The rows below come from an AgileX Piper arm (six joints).
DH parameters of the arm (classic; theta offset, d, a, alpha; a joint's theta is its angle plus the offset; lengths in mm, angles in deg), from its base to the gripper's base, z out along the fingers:
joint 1: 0 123 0 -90
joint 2: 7.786 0 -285.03 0
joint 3: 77.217 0 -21.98 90
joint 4: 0 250.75 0 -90
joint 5: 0 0 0 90
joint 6: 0 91 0 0
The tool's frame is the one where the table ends.
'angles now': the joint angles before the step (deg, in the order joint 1, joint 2, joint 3, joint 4, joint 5, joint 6). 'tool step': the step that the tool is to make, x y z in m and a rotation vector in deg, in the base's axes. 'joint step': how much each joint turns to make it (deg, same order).
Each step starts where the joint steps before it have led.
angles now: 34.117 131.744 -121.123 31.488 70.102 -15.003
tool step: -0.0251 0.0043 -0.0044 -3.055 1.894 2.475
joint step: 2.348 -3.329 6.604 -1.426 0.005 0.066
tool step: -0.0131 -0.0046 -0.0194 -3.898 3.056 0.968
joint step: 0.717 -1.045 5.823 -1.315 0.001 0.008
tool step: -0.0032 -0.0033 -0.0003 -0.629 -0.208 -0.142
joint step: 0.028 -1.067 1.883 -0.564 -0.679 -0.008
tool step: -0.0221 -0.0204 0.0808 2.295 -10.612 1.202
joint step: 0.454 -11.894 1.815 -4.731 0.218 0.138
